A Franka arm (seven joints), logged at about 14 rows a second.
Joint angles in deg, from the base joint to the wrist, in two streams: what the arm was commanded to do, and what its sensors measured. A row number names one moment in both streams.
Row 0, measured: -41.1 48.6 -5.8 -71.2 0.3 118.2 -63.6
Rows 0 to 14, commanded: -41.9 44.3 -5.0 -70.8 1.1 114.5 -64.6; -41.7 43.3 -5.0 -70.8 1.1 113.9 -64.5; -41.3 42.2 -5.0 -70.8 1.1 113.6 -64.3; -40.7 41.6 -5.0 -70.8 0.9 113.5 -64.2; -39.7 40.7 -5.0 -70.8 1.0 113.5 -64.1; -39.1 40.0 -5.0 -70.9 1.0 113.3 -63.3; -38.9 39.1 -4.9 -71.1 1.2 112.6 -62.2; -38.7 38.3 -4.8 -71.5 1.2 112.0 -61.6; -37.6 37.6 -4.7 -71.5 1.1 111.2 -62.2; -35.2 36.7 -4.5 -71.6 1.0 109.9 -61.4; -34.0 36.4 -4.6 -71.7 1.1 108.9 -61.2; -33.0 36.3 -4.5 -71.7 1.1 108.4 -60.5; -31.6 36.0 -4.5 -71.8 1.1 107.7 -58.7; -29.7 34.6 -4.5 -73.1 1.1 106.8 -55.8; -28.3 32.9 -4.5 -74.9 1.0 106.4 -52.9
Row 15, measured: -30.7 37.1 -4.2 -70.5 0.6 107.6 -57.0
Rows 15 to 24, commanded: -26.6 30.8 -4.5 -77.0 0.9 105.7 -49.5; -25.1 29.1 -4.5 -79.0 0.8 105.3 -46.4; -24.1 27.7 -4.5 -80.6 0.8 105.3 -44.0; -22.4 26.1 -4.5 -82.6 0.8 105.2 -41.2; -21.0 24.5 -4.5 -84.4 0.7 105.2 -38.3; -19.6 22.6 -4.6 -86.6 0.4 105.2 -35.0; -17.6 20.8 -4.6 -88.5 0.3 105.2 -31.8; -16.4 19.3 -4.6 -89.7 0.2 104.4 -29.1; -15.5 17.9 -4.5 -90.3 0.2 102.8 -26.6; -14.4 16.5 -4.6 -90.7 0.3 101.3 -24.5
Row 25, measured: -16.2 21.5 -4.0 -86.7 0.5 103.2 -28.6
